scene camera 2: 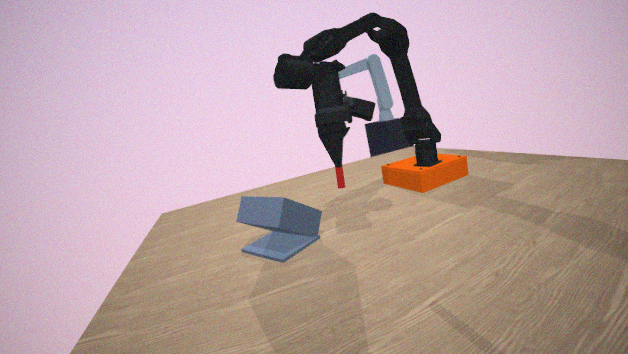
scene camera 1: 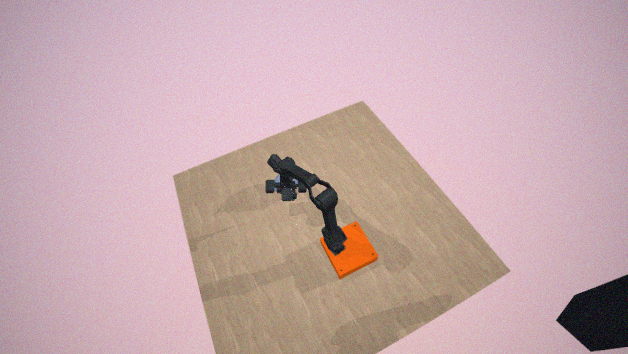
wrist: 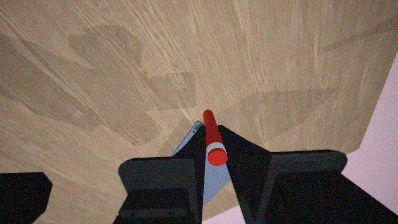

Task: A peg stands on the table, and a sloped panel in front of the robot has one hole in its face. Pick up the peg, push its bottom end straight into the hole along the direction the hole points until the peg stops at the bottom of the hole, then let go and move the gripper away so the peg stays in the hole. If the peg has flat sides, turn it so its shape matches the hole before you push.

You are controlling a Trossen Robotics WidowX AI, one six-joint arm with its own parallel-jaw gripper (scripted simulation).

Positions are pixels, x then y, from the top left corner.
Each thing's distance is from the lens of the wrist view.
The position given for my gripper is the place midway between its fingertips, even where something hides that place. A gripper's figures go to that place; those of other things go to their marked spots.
my gripper [wrist: 211, 129]: 12 cm
red peg [wrist: 216, 153]: 8 cm
sloped panel [wrist: 216, 178]: 24 cm
The marked spots on the red peg and the sloped panel are 16 cm apart.
